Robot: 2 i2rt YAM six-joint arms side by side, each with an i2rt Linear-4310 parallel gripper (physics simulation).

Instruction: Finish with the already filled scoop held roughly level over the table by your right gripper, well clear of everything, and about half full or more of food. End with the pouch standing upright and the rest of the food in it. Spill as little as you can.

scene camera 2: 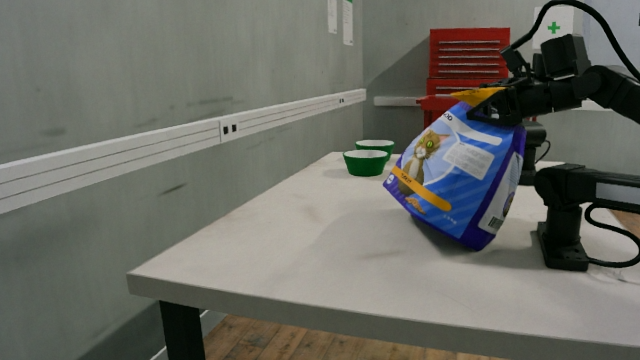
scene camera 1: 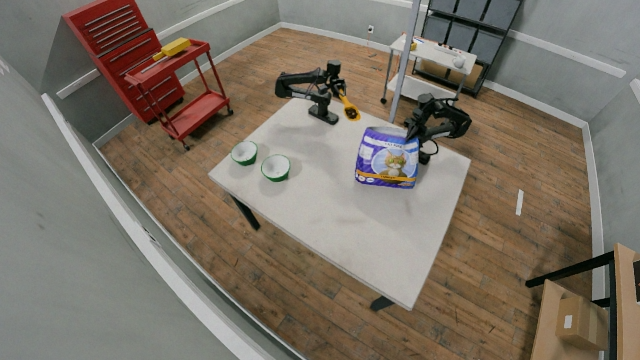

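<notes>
The blue and purple pouch (scene camera 1: 387, 157) (scene camera 2: 465, 175) is tilted, its bottom slanting up from the table (scene camera 1: 320, 210) (scene camera 2: 280, 260); I cannot tell whether its lowest corner touches. My left gripper (scene camera 1: 410, 134) (scene camera 2: 471, 116) is shut on the pouch's upper edge. My right gripper (scene camera 1: 342, 94) is shut on the handle of the yellow scoop (scene camera 1: 349, 107) (scene camera 2: 477, 95), held in the air apart from the pouch in scene camera 1. Brown food shows in the scoop's bowl, which looks roughly level. In scene camera 2 my right gripper is hidden behind the left arm. Food inside the pouch is hidden.
Two green bowls with white insides, one (scene camera 1: 244, 153) (scene camera 2: 375, 144) and another (scene camera 1: 275, 167) (scene camera 2: 365, 163), stand on the table at the left in scene camera 1. A red cart (scene camera 1: 202, 46) and a red tool chest (scene camera 1: 116, 30) (scene camera 2: 470, 52) stand beyond the table.
</notes>
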